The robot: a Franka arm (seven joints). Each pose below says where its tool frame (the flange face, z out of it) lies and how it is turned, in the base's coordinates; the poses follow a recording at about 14 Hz.
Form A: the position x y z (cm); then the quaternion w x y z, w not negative.
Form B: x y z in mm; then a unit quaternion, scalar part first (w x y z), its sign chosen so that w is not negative. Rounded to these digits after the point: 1 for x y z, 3 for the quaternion.
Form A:
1: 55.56, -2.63, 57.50, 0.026, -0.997, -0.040, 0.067
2: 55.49, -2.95, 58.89, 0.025, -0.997, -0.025, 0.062
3: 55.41, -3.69, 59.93, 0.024, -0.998, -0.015, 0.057
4: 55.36, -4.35, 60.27, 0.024, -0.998, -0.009, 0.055
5: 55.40, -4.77, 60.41, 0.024, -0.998, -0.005, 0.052
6: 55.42, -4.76, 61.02, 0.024, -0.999, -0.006, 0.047
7: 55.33, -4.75, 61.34, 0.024, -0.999, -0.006, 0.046
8: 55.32, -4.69, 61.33, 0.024, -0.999, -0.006, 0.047
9: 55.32, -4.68, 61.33, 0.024, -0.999, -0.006, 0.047
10: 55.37, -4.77, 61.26, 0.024, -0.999, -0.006, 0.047
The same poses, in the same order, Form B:
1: 555.6, -26.3, 575.0, 0.026, -0.997, -0.040, 0.067
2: 554.9, -29.5, 588.9, 0.025, -0.997, -0.025, 0.062
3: 554.1, -36.9, 599.3, 0.024, -0.998, -0.015, 0.057
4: 553.6, -43.5, 602.7, 0.024, -0.998, -0.009, 0.055
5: 554.0, -47.7, 604.1, 0.024, -0.998, -0.005, 0.052
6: 554.2, -47.6, 610.2, 0.024, -0.999, -0.006, 0.047
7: 553.3, -47.5, 613.4, 0.024, -0.999, -0.006, 0.046
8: 553.2, -46.9, 613.3, 0.024, -0.999, -0.006, 0.047
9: 553.2, -46.8, 613.3, 0.024, -0.999, -0.006, 0.047
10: 553.7, -47.7, 612.6, 0.024, -0.999, -0.006, 0.047
